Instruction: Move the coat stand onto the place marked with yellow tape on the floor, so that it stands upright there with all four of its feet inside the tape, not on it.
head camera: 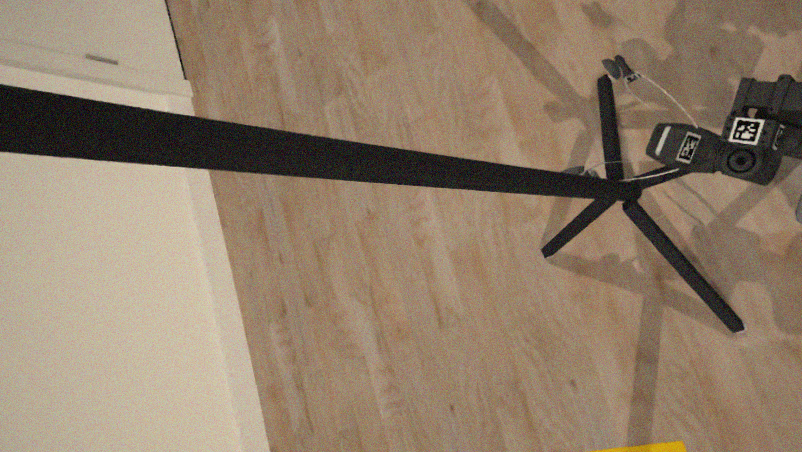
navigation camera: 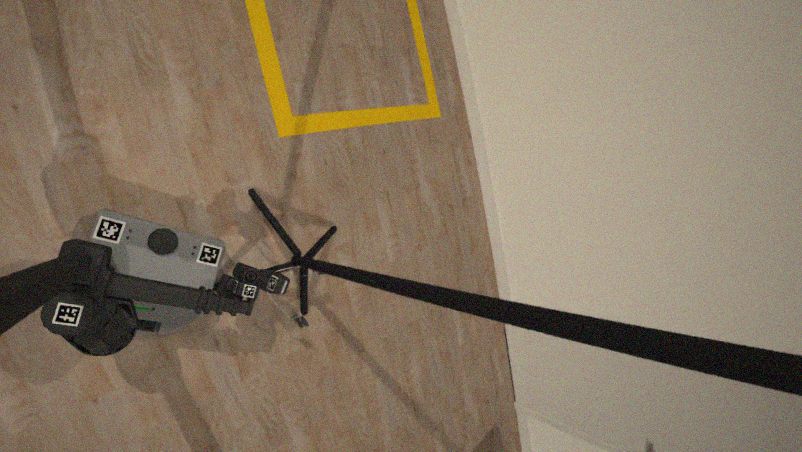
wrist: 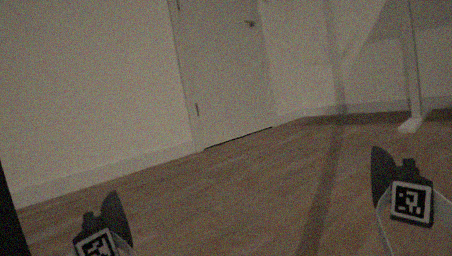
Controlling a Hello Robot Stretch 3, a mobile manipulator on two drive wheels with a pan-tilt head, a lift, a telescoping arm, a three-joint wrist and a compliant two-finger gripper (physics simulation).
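Seen in the pictures: gripper, fingertip midpoint: (head camera: pixel 581 118) (navigation camera: pixel 318 297) (wrist: pixel 246 192); robot's base, origin of the base link: (navigation camera: pixel 162 240).
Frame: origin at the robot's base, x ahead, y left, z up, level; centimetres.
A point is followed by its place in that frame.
Note:
The black coat stand (head camera: pixel 393 165) @[x 4.8, y -37.0, z 86.7 cm] (navigation camera: pixel 449 297) @[x 5.2, y -37.0, z 90.6 cm] (wrist: pixel 10 225) @[x 3.4, y -38.8, z 30.1 cm] stands upright on four splayed feet. The yellow tape (head camera: pixel 645 447) @[x 53.5, y -30.9, z 0.1 cm] (navigation camera: pixel 359 119) @[x 73.8, y -56.1, z 0.1 cm] marks a place on the floor; the stand is outside it, below its near edge in the navigation view. My gripper (head camera: pixel 595 117) @[x -5.3, y -47.6, z 26.2 cm] (wrist: pixel 246 192) @[x -5.3, y -47.6, z 26.2 cm] is open, with its fingers wide apart. In the head view one fingertip is beside the post and the other near the tip of one foot. In the wrist view the post is at the left edge, outside the left finger, and not between the fingers. The post partly hides the nearer finger in the head view.
A pale wall (head camera: pixel 112 291) @[x 61.2, y -163.4, z 38.1 cm] (navigation camera: pixel 645 168) @[x 79.4, y -151.0, z 91.0 cm] (wrist: pixel 90 75) @[x 54.4, y -167.9, z 59.0 cm] runs along the floor beyond the stand and beside the tape. A door (wrist: pixel 225 75) @[x -24.8, y -219.2, z 50.1 cm] is in the wall. A white leg with a foot (wrist: pixel 412 90) @[x -128.7, y -156.8, z 19.1 cm] stands at the right in the wrist view. My base (navigation camera: pixel 185 263) @[x -4.3, y -7.4, z 16.0 cm] is left of the stand.

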